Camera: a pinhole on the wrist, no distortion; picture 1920 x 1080 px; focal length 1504.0 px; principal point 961.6 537.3 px. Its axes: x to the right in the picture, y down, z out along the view. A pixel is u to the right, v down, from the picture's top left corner.
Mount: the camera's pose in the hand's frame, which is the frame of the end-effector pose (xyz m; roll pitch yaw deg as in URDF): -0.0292 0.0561 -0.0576 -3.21 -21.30 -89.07
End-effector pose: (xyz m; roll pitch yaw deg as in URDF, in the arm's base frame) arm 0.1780 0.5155 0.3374 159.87 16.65 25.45
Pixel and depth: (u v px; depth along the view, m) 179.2 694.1 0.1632
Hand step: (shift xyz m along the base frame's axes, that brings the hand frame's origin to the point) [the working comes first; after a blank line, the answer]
In the camera's frame: -0.0849 0.0170 0.1632

0.0852 -0.1854 0.0094
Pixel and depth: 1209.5 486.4 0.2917
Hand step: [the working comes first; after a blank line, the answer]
In the camera's frame: 0.0481 -0.0099 0.2917

0.0153 -0.2031 -0.1629
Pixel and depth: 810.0 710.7 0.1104
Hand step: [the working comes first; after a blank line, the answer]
In the camera's frame: -0.0111 0.0127 0.1104

0.0390 -0.1076 0.0020
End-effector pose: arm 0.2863 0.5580 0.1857 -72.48 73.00 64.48
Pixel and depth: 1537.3 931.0 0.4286
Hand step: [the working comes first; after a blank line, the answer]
In the camera's frame: 0.1641 0.1122 0.4286

-0.3163 0.2523 -0.0837
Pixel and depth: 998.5 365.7 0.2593
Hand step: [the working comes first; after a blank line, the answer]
In the camera's frame: 0.0064 -0.0296 0.2593

-0.2399 0.0135 0.0199
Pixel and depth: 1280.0 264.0 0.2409
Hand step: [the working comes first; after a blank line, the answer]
In the camera's frame: 0.0510 -0.0438 0.2409

-0.2096 0.0430 0.0471
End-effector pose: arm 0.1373 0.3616 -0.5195 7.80 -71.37 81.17
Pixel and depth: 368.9 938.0 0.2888
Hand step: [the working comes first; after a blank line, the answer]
In the camera's frame: -0.1138 0.0769 0.2888

-0.2652 -0.1314 0.1212
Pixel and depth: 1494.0 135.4 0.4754
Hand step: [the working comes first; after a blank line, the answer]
In the camera's frame: 0.1683 -0.1270 0.4754

-0.0835 -0.4682 0.0234
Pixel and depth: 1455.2 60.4 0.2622
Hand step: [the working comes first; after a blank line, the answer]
In the camera's frame: 0.0861 -0.0831 0.2622

-0.0785 -0.2396 -0.0193
